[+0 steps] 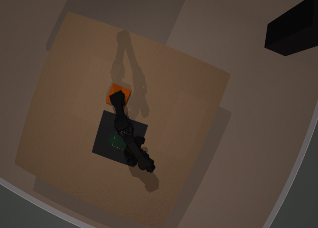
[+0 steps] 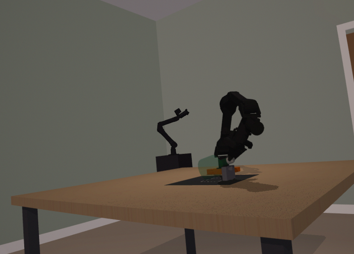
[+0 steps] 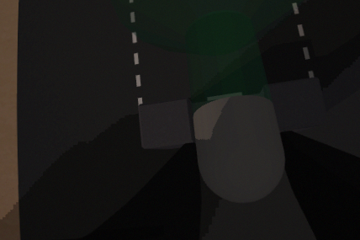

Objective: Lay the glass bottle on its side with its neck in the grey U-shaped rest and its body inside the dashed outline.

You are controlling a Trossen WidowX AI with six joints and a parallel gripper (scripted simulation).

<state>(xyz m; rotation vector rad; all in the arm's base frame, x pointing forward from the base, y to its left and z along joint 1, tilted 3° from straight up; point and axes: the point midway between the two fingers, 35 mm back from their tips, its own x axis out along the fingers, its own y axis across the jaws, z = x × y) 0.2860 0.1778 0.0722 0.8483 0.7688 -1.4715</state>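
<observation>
Now: gripper tip 100 mm to the left of the black mat and 80 mm above it. From my gripper tip the other things lie so: green glass bottle (50 mm to the right, 10 mm below).
</observation>
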